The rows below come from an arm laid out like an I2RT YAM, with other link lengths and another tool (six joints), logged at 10 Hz.
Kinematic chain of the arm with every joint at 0, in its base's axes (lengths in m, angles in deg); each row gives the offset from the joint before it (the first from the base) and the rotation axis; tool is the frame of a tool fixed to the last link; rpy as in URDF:
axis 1: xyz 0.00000 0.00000 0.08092 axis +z
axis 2: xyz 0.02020 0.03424 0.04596 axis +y
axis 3: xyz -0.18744 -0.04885 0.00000 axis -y
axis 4: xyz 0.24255 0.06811 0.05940 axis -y
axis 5: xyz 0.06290 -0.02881 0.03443 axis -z
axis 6: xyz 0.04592 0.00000 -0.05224 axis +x
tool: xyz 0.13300 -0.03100 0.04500 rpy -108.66 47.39 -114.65
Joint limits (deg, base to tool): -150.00..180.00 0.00..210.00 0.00..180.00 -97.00..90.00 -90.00..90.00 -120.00..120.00
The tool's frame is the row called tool.
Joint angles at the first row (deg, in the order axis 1, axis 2, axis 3, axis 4, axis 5, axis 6):
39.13, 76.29, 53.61, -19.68, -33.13, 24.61
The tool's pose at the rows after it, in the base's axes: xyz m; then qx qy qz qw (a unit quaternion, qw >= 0):
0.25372, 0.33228, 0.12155, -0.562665, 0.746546, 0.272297, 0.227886
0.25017, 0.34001, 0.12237, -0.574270, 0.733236, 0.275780, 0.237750
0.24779, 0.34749, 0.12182, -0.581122, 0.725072, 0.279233, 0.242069
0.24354, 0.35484, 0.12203, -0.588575, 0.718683, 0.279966, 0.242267
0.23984, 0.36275, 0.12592, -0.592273, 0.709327, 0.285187, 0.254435
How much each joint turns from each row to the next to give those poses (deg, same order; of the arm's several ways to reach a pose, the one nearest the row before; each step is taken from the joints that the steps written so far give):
1.37, 0.00, -0.67, 2.50, -1.49, -0.38
0.88, 0.50, -0.62, 2.42, -0.52, -0.67
0.91, 1.13, 0.13, 1.85, -0.19, -0.03
1.24, 0.98, 0.68, 0.60, 0.27, -0.06
1.27, 0.10, -0.55, 2.82, 0.27, 0.73

